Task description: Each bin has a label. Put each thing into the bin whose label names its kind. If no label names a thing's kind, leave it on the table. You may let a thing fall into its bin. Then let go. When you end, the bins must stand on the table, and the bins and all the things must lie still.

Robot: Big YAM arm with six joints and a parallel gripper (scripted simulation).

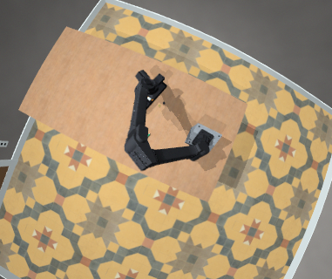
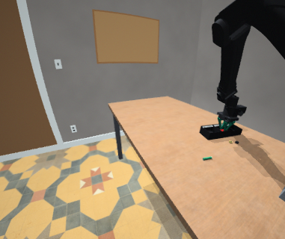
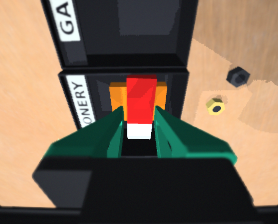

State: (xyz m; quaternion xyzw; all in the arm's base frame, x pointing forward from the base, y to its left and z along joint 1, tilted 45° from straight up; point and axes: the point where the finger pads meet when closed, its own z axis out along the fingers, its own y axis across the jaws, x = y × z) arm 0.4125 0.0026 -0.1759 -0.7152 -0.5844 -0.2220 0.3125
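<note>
My hand is 2 cm above the orange block. From my hand the other things lie so: black nut (10 cm behind, 3 cm below); then green battery (11 cm behind, 25 cm to the left, 3 cm below); then yellow nut (8 cm behind, 3 cm to the left, 3 cm below).
</note>
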